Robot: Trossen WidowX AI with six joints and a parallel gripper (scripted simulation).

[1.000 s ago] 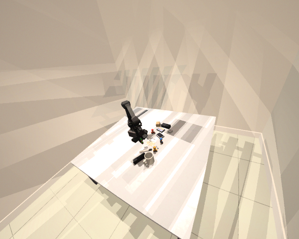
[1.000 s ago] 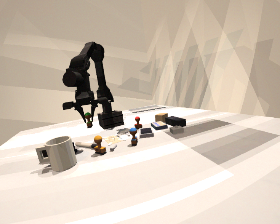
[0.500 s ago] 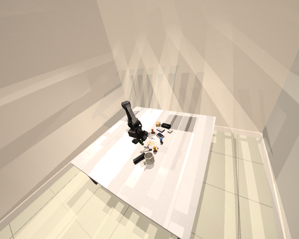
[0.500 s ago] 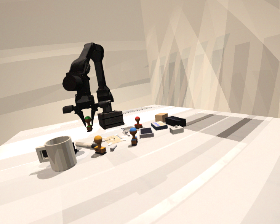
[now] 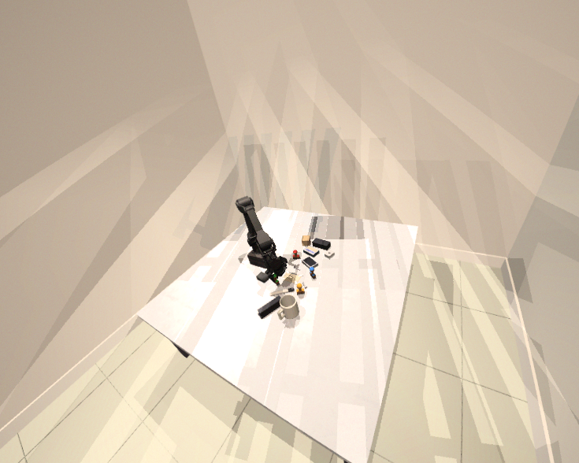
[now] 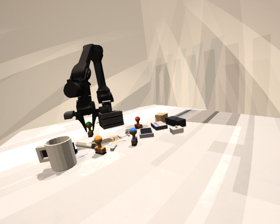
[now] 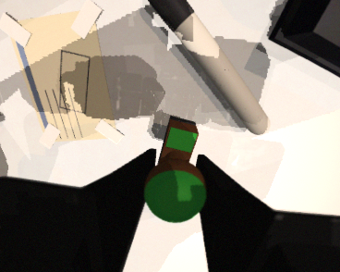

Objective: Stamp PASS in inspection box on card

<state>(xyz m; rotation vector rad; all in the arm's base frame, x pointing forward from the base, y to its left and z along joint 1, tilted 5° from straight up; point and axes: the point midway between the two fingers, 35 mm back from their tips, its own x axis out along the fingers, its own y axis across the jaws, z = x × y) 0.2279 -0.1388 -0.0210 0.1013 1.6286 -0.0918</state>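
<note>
My gripper tip is now right at the green-knobbed stamp. Round my gripper tip: marker 70 mm ahead, 20 mm to the right, 40 mm below; then card 40 mm ahead, 90 mm to the left, 50 mm below; then orange stamp 150 mm ahead, 10 mm to the left, 30 mm below.
</note>
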